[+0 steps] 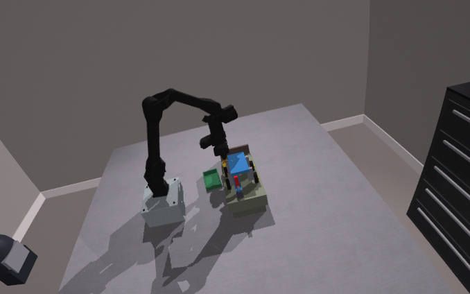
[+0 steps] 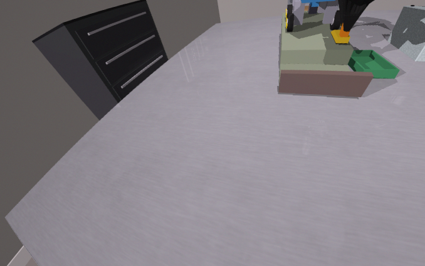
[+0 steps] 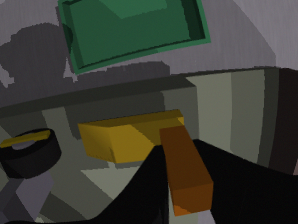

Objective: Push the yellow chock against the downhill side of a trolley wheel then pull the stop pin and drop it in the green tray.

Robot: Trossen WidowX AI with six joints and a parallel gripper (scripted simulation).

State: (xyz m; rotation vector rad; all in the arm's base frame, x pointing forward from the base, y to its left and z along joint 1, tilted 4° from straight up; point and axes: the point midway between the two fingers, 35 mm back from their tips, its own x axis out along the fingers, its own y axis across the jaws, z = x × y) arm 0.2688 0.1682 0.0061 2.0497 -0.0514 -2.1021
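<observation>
The red-headed stop pin is 230 mm to the right of my gripper tip, 60 mm ahead of it and 40 mm above it. From my gripper tip the other things lie so: ramp: 120 mm to the right, 70 mm ahead, 40 mm below; then green tray: 100 mm below, 80 mm behind, 30 mm to the right; then brown block: 130 mm to the left, 60 mm below, 40 mm ahead.
</observation>
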